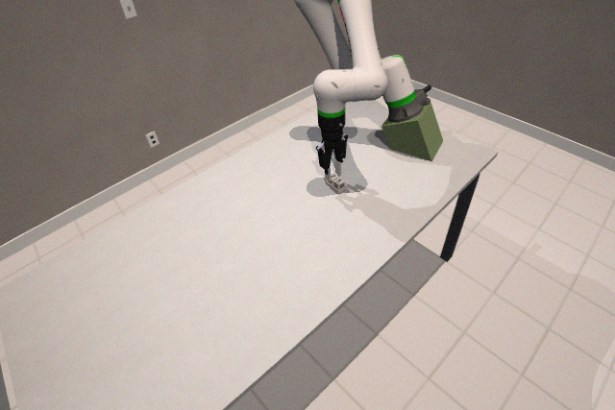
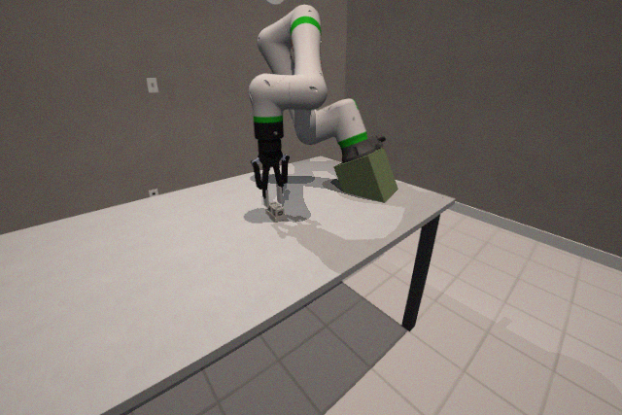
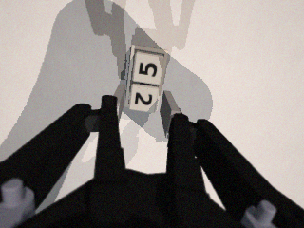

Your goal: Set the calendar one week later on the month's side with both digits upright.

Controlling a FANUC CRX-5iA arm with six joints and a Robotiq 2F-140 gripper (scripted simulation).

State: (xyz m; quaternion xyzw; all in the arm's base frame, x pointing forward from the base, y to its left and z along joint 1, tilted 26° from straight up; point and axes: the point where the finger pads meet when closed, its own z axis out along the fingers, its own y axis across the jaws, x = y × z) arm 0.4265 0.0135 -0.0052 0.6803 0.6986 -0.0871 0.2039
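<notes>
My hand is 40 mm above the white calendar cube.
</notes>
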